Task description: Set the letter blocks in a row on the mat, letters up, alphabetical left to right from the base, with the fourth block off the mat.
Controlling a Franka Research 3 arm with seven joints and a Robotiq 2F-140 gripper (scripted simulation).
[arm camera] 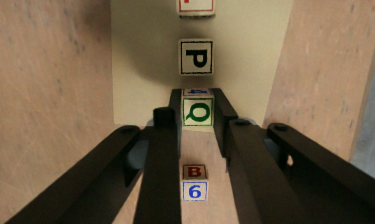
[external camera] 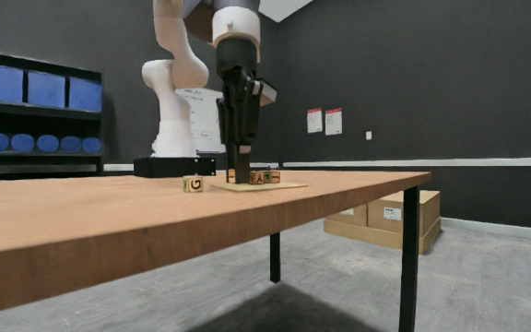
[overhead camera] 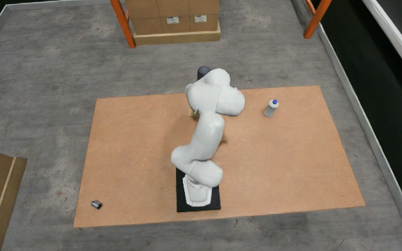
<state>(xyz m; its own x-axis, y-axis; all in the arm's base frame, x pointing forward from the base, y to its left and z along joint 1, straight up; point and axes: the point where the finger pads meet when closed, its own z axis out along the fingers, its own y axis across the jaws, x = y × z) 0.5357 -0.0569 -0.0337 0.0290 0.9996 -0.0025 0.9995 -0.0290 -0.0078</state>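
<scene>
The block lies 20 mm below my hand. The rest, counted from my hand: pale yellow mat 40 mm to the left, 40 mm below; then white bottle 470 mm to the right, 50 mm behind, 40 mm above; then black object 690 mm to the left, 660 mm behind, 30 mm below.
</scene>
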